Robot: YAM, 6 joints.
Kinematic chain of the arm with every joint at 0, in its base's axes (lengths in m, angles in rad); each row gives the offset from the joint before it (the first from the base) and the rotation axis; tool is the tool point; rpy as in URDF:
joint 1: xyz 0 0 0.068 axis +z
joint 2: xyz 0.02 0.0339 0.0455 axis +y
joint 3: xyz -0.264 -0.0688 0 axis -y
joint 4: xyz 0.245 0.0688 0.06 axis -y
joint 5: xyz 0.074 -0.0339 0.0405 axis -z
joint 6: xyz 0.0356 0 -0.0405 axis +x
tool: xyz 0 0 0 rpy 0 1.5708 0
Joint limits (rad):
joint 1: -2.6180..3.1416
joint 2: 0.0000..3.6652
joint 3: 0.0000..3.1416
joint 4: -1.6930..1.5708
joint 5: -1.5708..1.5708
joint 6: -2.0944..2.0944
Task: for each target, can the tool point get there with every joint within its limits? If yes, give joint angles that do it. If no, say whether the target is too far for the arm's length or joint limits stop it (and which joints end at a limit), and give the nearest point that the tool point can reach.
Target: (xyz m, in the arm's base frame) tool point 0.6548 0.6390 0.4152
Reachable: no: too far | nearest point 0.4388 0.4282 0.3134 | short by 0.319 m
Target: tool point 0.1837 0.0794 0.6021
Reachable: yes | joints 0.5000 1.2495 1.6746 0.4842 0.5421 0.7757
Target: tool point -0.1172 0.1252 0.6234
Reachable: yes | joints -0.6945 0.9719 2.7876 -1.0826 -0.6369 -0.4768
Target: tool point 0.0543 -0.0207 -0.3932
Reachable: no: joint limits stop it (at a limit: joint 2) | nearest point 0.0791 -0.0301 -0.3410 | short by 0.059 m
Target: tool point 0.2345 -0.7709 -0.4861
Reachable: no: too far | nearest point 0.1530 -0.5030 -0.2511 | short by 0.366 m
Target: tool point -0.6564 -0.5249 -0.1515
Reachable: no: too far | nearest point -0.4807 -0.3844 -0.0789 | short by 0.236 m
